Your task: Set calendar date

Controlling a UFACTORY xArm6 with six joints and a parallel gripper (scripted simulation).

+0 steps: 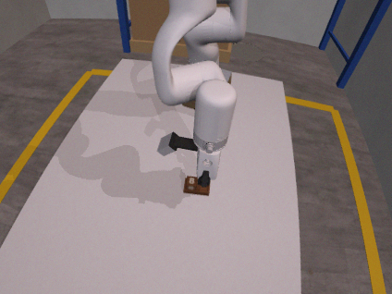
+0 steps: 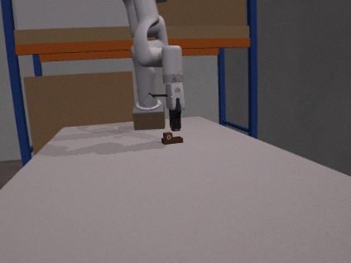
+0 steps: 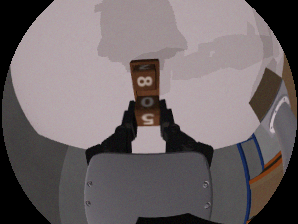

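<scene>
Right now my hand is 10 mm above the brown digit cube. The rest, counted from my hand: brown calendar tray (70 mm below, 20 mm to the right).
</scene>
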